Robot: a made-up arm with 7 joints. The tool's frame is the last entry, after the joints. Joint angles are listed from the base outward. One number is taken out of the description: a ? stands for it. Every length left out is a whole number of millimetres.
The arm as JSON. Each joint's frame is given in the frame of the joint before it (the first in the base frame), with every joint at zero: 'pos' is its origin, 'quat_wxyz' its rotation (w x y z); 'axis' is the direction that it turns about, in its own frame. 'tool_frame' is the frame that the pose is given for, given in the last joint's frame.
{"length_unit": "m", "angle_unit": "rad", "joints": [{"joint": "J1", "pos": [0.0, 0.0, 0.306], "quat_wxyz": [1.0, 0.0, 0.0, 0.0], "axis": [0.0, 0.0, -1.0]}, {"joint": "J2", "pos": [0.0, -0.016, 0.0], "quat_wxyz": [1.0, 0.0, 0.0, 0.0], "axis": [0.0, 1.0, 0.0]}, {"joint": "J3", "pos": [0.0, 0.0, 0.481], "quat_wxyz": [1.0, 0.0, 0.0, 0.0], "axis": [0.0, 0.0, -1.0]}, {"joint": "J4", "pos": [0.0, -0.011, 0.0], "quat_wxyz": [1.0, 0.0, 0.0, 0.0], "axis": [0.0, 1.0, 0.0]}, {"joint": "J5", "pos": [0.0, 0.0, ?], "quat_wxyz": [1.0, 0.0, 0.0, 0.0], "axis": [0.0, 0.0, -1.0]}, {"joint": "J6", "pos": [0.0, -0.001, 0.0], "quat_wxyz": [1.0, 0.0, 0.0, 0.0], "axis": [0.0, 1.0, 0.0]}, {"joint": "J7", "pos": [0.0, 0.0, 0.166], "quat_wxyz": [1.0, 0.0, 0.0, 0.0], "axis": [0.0, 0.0, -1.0]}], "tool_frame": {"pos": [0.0, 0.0, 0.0], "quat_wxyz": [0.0, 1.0, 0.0, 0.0]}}
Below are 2 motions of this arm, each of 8 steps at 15 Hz.
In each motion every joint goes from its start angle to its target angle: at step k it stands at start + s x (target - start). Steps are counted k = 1, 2, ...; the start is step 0. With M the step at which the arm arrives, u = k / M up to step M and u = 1 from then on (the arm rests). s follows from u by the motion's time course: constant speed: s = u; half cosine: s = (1 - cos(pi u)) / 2; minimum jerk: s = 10 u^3 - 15 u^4 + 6 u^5.
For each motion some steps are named. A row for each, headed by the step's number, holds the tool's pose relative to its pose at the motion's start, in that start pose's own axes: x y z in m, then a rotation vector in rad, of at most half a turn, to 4 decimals.
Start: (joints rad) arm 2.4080 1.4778 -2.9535 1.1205 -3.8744 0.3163 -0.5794
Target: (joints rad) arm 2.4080 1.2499 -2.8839 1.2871 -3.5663 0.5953 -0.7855
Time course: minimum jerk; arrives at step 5
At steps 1, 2, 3, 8:
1: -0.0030 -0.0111 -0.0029 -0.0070 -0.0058 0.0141
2: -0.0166 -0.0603 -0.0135 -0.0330 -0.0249 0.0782
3: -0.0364 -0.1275 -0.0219 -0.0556 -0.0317 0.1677
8: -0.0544 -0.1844 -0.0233 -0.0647 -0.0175 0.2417

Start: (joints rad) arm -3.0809 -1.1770 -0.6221 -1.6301 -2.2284 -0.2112 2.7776
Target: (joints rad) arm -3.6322 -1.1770 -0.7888 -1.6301 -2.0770 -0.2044 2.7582
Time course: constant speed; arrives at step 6
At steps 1, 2, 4, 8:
1: 0.0024 0.0670 -0.0262 0.0937 0.0191 0.0759
2: -0.0004 0.1357 -0.0470 0.1882 0.0381 0.1503
4: -0.0213 0.2755 -0.0712 0.3802 0.0757 0.2941
8: -0.0612 0.4129 -0.0712 0.5759 0.1130 0.4307

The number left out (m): 0.306
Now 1 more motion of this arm.
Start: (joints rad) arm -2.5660 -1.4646 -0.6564 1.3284 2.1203 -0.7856 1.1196
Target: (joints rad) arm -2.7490 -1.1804 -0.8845 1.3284 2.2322 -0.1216 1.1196
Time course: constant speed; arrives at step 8
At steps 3, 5, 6, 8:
3: -0.0006 -0.0631 0.0033 -0.1293 -0.1323 -0.0757
5: -0.0035 -0.1031 0.0078 -0.2164 -0.2179 -0.1322
6: -0.0057 -0.1224 0.0106 -0.2604 -0.2598 -0.1624
8: -0.0119 -0.1595 0.0175 -0.3491 -0.3415 -0.2271

